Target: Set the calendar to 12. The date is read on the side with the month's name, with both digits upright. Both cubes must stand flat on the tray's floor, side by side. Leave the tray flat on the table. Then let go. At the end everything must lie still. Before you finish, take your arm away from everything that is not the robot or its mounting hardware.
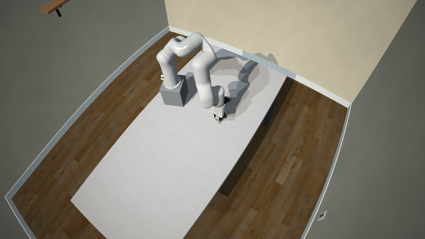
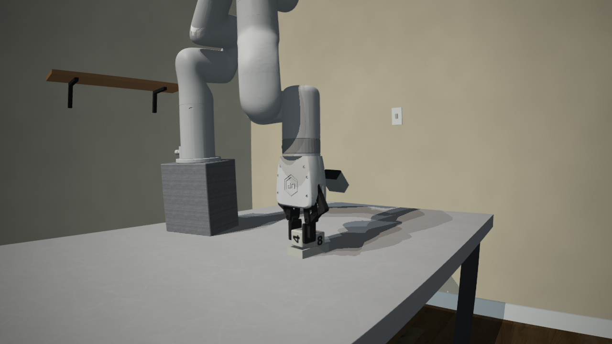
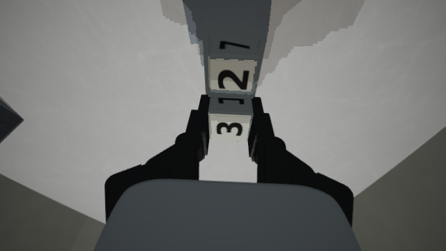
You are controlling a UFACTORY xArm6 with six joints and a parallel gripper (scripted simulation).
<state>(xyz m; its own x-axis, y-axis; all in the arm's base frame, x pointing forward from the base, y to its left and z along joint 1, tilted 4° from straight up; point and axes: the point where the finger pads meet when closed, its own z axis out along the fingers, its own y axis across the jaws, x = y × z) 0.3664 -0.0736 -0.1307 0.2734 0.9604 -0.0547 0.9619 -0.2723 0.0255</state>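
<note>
My gripper is now 40 mm above the calendar tray and 20 mm to the right of it.
</note>
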